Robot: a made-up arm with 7 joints.
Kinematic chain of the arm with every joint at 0, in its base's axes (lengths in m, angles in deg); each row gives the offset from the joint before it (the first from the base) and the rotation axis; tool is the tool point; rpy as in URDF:
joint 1: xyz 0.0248 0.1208 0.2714 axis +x
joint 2: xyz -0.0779 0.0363 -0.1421 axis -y
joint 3: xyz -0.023 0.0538 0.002 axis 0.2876 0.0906 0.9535
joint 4: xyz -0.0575 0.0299 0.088 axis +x
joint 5: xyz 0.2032 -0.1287 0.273 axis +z
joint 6: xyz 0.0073 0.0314 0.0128 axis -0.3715 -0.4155 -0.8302
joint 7: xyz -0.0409 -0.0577 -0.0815 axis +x
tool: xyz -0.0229 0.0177 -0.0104 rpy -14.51 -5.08 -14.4
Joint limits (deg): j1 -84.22..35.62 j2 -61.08..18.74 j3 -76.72..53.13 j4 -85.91..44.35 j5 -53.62..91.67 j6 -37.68..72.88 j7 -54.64..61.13
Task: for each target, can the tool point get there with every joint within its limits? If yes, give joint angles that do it. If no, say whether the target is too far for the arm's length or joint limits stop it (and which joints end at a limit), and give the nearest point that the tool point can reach.
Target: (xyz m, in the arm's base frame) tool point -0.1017 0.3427 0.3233
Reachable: yes | joints -67.55 9.69 -58.65 -21.77 66.15 -24.70 -11.29
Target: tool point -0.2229 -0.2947 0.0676
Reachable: no: joint limits stop it (at a limit: joint 2, joint 4, joint 5, joint 7) | nearest point -0.1522 -0.0427 0.1912 | short by 0.289 m
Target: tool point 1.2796 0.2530 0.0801
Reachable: no: too far | nearest point 0.3492 0.2205 0.1271 | short by 0.932 m
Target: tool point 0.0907 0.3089 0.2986
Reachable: yes | joints -50.68 -17.02 -43.98 -31.45 12.54 10.35 -29.20
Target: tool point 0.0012 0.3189 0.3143
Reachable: yes | joints -61.13 -7.10 -45.04 -17.23 23.54 7.49 16.76
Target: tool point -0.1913 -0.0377 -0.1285
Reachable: no: joint limits stop it (at a limit: joint 1, joint 2, joint 4, joint 5, joint 7) | nearest point -0.1640 0.2128 -0.0351 | short by 0.269 m
